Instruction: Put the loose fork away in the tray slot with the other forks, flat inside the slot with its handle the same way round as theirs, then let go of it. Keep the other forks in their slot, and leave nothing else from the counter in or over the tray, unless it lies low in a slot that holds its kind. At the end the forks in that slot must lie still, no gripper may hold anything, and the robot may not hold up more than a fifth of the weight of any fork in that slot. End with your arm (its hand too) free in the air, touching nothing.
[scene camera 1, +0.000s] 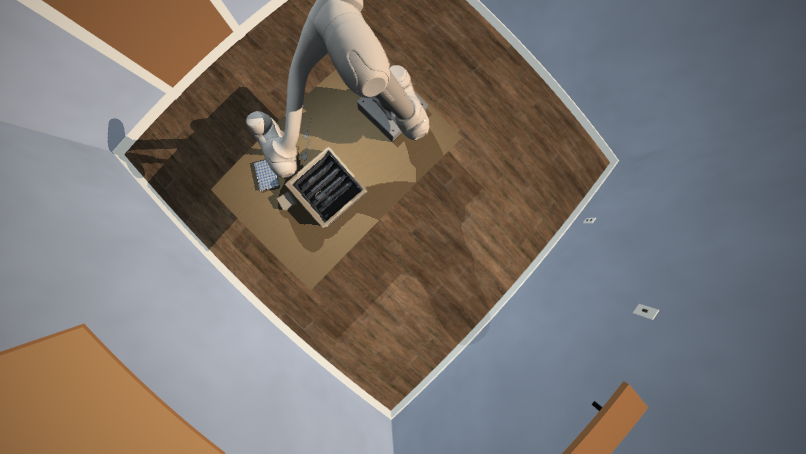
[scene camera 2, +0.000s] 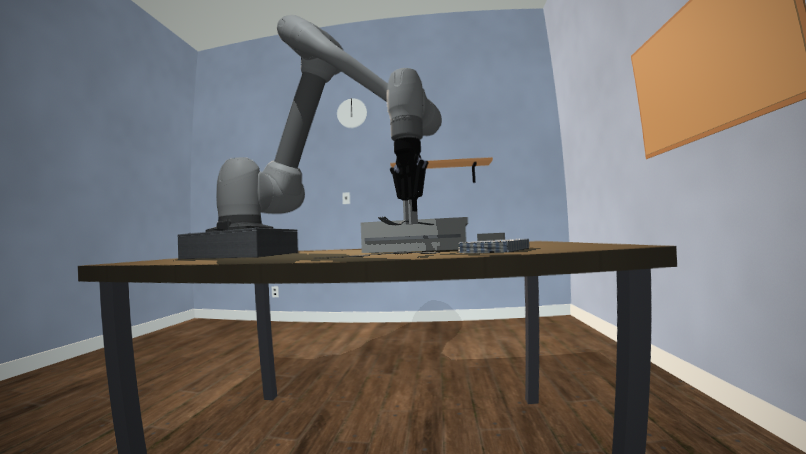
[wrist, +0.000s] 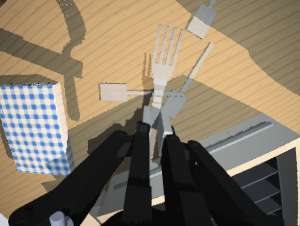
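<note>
Gripper (scene camera 2: 410, 224), (wrist: 153, 117), visible.
</note>
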